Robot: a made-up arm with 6 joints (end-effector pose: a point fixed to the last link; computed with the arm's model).
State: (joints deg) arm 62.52 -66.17 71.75 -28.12 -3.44 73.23
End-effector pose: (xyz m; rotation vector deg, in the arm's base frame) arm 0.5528 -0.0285 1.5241 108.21 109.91 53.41
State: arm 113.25 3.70 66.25 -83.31 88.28 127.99
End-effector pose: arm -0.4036 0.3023 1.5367 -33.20 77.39 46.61
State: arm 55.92 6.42 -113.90 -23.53 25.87 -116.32
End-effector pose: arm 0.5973 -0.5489 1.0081 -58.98 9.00 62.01
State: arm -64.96 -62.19 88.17 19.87 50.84 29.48
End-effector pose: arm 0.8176 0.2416 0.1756 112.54 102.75 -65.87
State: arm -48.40 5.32 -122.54 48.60 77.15 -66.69
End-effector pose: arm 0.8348 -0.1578 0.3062 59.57 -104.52 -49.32
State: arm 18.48 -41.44 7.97 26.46 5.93 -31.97
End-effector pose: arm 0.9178 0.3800 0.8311 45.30 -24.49 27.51
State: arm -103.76 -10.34 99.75 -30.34 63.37 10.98
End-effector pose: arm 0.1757 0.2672 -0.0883 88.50 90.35 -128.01
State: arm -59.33 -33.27 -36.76 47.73 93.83 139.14
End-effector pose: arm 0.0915 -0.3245 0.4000 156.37 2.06 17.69
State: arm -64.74 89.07 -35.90 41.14 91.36 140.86
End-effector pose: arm 0.5134 -0.4034 0.6955 54.86 113.68 26.39
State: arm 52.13 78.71 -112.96 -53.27 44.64 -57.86
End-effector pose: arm 0.1115 -0.4262 1.0231 -101.49 23.54 -78.55
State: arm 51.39 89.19 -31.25 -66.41 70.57 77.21
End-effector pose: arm 0.7436 -0.7927 0.6011 83.54 31.16 -152.49
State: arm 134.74 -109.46 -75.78 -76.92 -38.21 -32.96
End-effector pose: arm -0.3076 -0.1988 1.1712 91.55 -129.10 38.70
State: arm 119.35 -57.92 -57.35 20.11 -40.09 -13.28
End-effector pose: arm -0.2869 0.3220 1.3508 -8.74 -130.73 57.76
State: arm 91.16 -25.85 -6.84 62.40 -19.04 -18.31
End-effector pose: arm 0.2804 0.3867 1.5076 -17.94 -99.77 57.71
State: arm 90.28 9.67 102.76 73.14 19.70 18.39
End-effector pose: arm 0.2691 -0.0399 1.6098 48.08 -97.35 5.30
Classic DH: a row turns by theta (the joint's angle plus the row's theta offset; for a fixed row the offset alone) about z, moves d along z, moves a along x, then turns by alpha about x. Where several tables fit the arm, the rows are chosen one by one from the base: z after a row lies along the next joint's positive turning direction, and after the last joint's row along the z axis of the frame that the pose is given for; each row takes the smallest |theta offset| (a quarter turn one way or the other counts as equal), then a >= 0, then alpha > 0; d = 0 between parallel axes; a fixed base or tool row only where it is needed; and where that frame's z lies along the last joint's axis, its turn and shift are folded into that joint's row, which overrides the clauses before.
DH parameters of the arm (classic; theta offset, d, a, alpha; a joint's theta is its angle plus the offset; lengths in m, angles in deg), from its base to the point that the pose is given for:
base (fixed): 6.83 0.7271 0.1779 90.36
joint 1: -89.96 0.2025 -0.0231 96.83
joint 2: -44.96 -0.4987 0.246 -137.07
joint 3: 58.36 -0.1161 0.1335 -132.34
joint 4: -58.05 0.0361 -0.0691 -86.56
joint 5: 16.94 -0.423 0.4025 -45.69
joint 6: 21.08 0.505 -0.0877 142.37
tool (fixed): -4.93 -0.0181 0 0

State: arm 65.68 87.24 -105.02 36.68 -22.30 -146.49
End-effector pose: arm 0.4442 -0.9327 1.0103 0.18 47.07 73.50
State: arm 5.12 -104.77 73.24 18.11 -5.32 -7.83
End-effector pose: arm 1.0621 -0.1247 1.0641 158.03 11.08 -49.34
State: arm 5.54 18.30 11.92 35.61 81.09 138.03
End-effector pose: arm 0.4768 -0.2235 0.1542 83.01 -58.11 111.79
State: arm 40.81 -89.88 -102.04 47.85 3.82 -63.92
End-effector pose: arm 0.6349 0.2857 0.9402 -27.52 -35.43 134.32
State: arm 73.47 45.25 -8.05 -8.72 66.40 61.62
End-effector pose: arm 0.8681 -0.2806 0.7477 26.81 53.56 -108.34
